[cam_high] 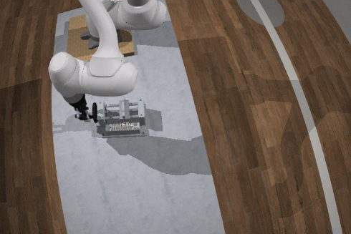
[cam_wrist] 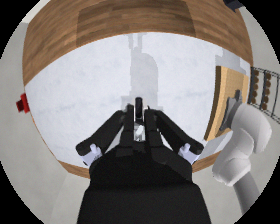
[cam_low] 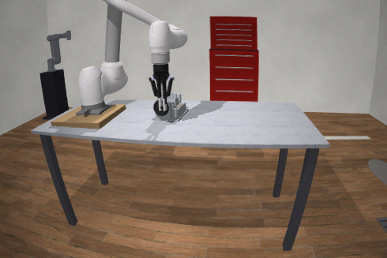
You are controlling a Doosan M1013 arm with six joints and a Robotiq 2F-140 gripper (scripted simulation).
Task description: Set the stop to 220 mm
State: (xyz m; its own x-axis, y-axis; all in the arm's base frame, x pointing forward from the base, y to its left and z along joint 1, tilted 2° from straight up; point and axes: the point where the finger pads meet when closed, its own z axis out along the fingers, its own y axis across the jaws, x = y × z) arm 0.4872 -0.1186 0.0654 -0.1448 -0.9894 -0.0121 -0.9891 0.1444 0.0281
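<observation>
Now: the black handwheel 2 cm to the left of my hand and 2 cm below it. The rest, counted from my hand: grey stop fixture (17 cm to the left, 2 cm below, 1 cm ahead).
</observation>
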